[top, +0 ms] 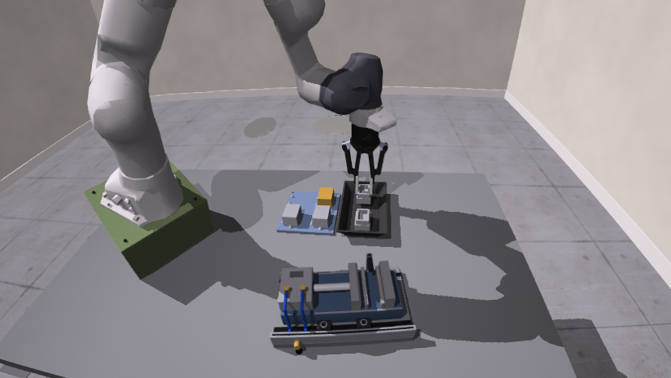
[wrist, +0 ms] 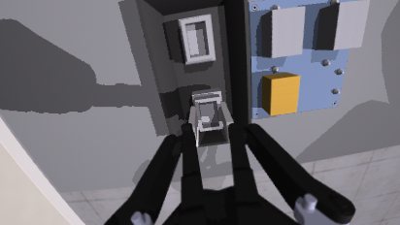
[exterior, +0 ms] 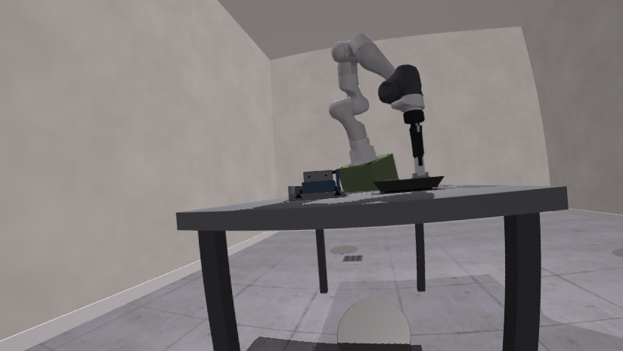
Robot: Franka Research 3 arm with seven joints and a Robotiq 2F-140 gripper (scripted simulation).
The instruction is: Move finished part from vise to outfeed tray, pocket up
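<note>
The orange block lies 120 mm behind my hand, 60 mm below it and 10 mm to the right of it. Also, from my hand: blue fixture plate 160 mm behind, 80 mm below, 60 mm to the right; vise 380 mm to the right, 40 mm below, 20 mm behind.
</note>
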